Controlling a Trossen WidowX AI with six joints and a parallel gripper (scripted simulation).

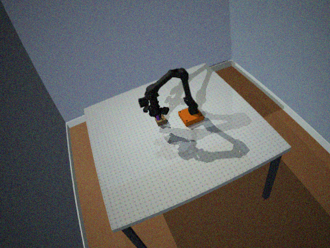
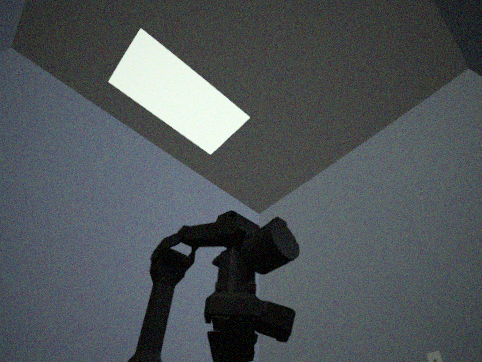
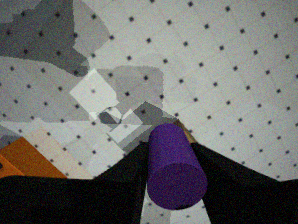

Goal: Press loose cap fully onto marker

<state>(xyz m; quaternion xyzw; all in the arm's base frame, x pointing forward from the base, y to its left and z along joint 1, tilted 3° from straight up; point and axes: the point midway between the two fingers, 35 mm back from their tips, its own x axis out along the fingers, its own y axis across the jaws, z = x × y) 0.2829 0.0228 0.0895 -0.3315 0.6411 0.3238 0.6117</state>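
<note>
My gripper tip is 80 mm above the holder block, 60 mm to the left of it and 20 mm past it. The rest, counted from my gripper tip: purple cap: 10 mm above.
</note>
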